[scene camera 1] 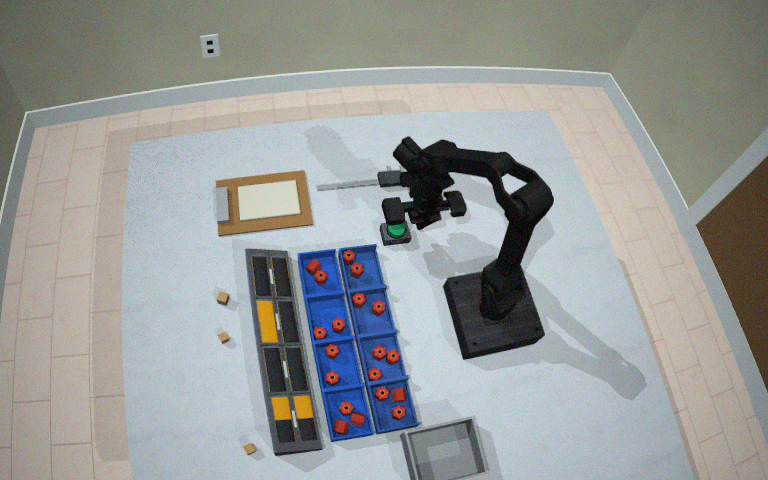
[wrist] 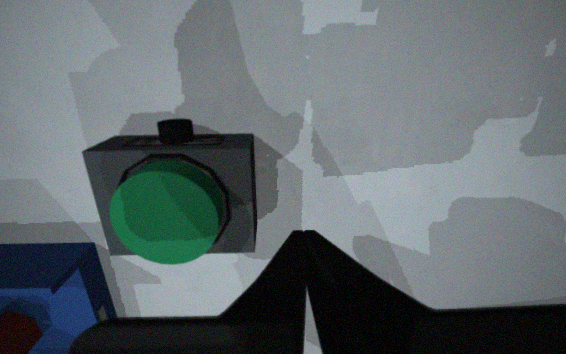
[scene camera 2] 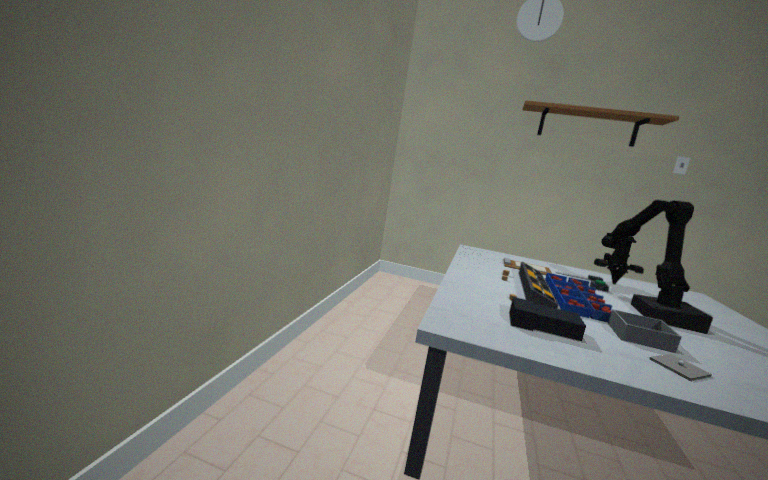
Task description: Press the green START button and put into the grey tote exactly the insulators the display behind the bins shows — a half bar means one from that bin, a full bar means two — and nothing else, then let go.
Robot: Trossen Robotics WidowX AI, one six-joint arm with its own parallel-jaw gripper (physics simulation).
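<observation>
My gripper is shut and empty, above the table beside the green START button. The button is on a dark box, left of the fingertips in the wrist view. Red insulators, some upright and some lying, are in the blue bins. The display beside the bins shows, from top to bottom in scene camera 1: both dark; left full, right dark; both dark; both half. The grey tote looks empty in scene camera 1.
A brown clipboard and a grey caliper lie beyond the bins. Several small tan blocks lie behind the display. A black box stands near the display's end. A flat plate with a knob lies near the tote.
</observation>
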